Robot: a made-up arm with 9 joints. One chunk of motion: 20 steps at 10 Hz.
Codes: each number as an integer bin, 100 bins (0 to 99) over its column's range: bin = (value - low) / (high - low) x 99, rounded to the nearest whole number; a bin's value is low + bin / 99 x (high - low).
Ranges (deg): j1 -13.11..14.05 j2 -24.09..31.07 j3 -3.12..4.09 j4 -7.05..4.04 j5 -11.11..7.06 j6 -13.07..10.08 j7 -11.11..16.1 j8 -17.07..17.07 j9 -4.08..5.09
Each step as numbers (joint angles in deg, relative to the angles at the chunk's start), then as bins.
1 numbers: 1.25 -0.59 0.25 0.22 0.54 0.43 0.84 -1.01 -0.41
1 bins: 52 42 46 65 63 58 43 47 40
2 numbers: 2.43 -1.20 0.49 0.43 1.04 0.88 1.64 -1.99 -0.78
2 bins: 57 41 50 67 66 60 46 44 36
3 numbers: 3.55 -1.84 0.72 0.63 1.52 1.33 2.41 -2.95 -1.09
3 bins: 61 40 53 69 69 62 49 41 32
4 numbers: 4.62 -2.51 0.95 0.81 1.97 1.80 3.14 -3.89 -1.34
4 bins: 65 39 56 70 71 64 52 38 30
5 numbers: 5.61 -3.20 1.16 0.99 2.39 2.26 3.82 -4.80 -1.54
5 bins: 68 37 59 72 74 66 54 36 27
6 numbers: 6.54 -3.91 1.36 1.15 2.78 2.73 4.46 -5.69 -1.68
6 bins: 72 36 62 73 76 68 57 33 26
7 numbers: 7.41 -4.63 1.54 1.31 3.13 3.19 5.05 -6.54 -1.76
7 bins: 75 35 64 75 78 70 59 31 25
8 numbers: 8.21 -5.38 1.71 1.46 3.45 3.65 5.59 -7.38 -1.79
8 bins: 78 34 66 76 79 72 61 28 25
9 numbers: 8.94 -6.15 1.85 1.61 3.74 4.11 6.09 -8.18 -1.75
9 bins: 80 32 68 77 81 73 63 26 25
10 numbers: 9.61 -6.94 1.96 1.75 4.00 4.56 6.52 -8.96 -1.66
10 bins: 83 31 70 79 82 75 64 24 26
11 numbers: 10.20 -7.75 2.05 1.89 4.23 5.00 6.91 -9.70 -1.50
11 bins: 85 29 71 80 84 77 66 21 28
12 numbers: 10.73 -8.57 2.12 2.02 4.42 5.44 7.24 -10.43 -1.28
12 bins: 87 28 72 81 85 79 67 19 30
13 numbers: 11.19 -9.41 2.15 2.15 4.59 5.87 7.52 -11.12 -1.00
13 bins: 89 26 72 82 86 81 68 17 33
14 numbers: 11.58 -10.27 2.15 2.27 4.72 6.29 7.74 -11.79 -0.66
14 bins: 90 25 72 83 86 83 69 15 37
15 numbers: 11.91 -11.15 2.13 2.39 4.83 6.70 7.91 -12.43 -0.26
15 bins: 91 23 72 84 87 85 69 13 41
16 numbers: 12.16 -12.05 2.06 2.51 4.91 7.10 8.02 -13.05 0.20
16 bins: 92 22 71 85 87 86 70 12 46
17 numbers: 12.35 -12.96 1.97 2.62 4.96 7.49 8.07 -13.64 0.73
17 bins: 93 20 70 86 88 88 70 10 52
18 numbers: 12.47 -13.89 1.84 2.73 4.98 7.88 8.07 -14.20 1.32
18 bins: 93 18 68 87 88 90 70 8 58
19 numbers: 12.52 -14.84 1.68 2.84 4.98 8.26 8.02 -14.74 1.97
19 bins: 93 17 66 88 88 91 70 7 65
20 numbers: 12.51 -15.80 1.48 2.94 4.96 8.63 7.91 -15.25 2.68
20 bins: 93 15 63 89 88 93 69 5 73
